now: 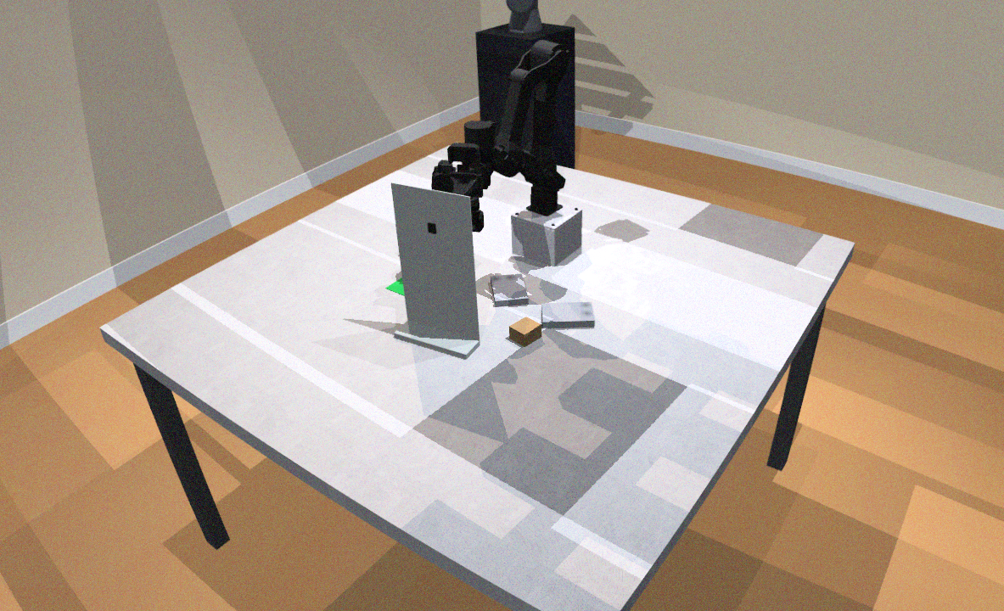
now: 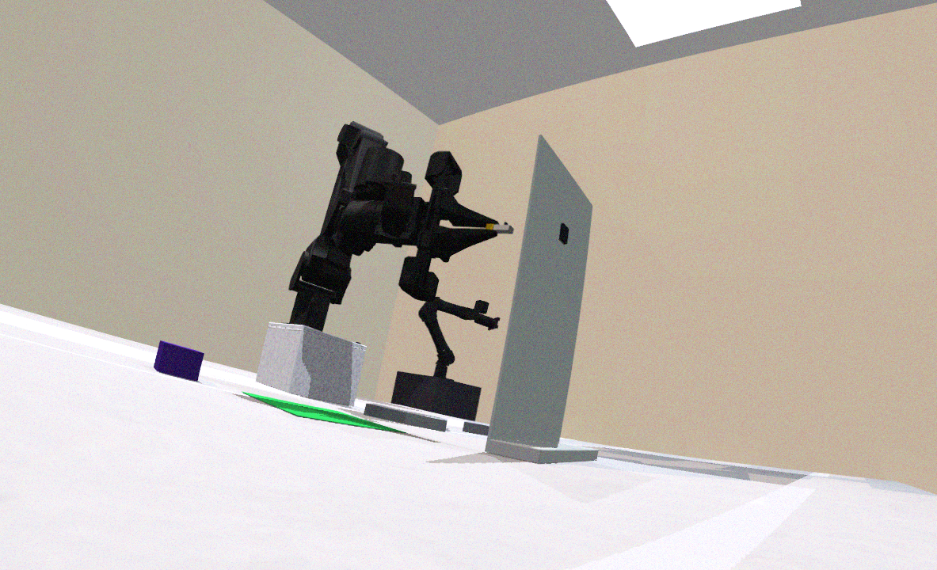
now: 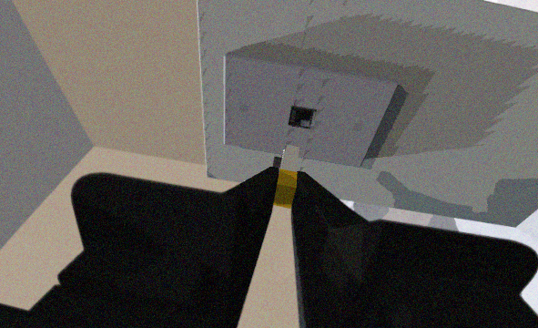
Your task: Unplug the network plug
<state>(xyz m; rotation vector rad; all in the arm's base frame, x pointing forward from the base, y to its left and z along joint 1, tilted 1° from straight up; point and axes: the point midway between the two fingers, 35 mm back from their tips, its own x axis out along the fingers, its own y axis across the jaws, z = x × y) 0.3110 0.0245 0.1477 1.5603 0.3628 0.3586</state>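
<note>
The green marked square lies 250 mm below my gripper tip, 150 mm to the right of it and 40 mm behind it. From my gripper tip the other things lie so: yellow network plug right at my gripper tip; then upright panel 100 mm below, 90 mm ahead, 20 mm to the left; then thin pale tab 10 mm ahead.
</note>
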